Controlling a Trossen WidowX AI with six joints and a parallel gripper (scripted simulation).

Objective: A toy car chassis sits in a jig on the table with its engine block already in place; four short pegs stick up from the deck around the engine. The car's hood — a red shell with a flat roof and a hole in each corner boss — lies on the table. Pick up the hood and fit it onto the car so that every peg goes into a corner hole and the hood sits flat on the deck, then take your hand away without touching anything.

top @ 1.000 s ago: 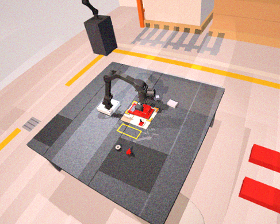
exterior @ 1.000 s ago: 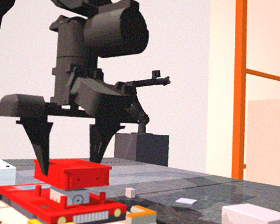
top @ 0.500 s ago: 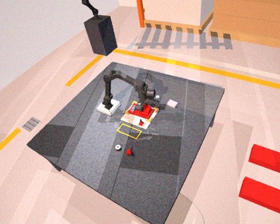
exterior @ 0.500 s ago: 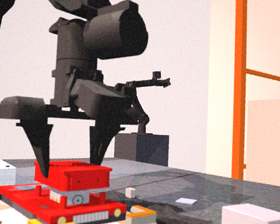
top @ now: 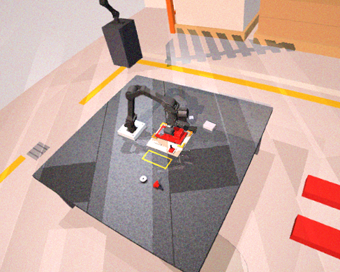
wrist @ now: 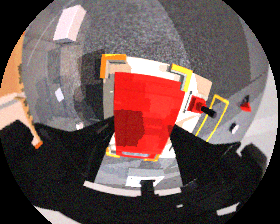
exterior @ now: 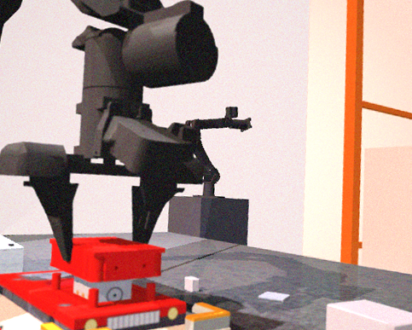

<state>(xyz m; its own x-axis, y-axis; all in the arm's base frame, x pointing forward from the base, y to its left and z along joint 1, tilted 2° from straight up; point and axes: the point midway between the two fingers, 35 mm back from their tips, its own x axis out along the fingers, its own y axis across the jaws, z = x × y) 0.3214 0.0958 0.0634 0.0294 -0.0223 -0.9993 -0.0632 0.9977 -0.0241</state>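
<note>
The engine block lies 3 cm below my gripper tip. Also, from my gripper tip: red hood 1 cm above.
</note>
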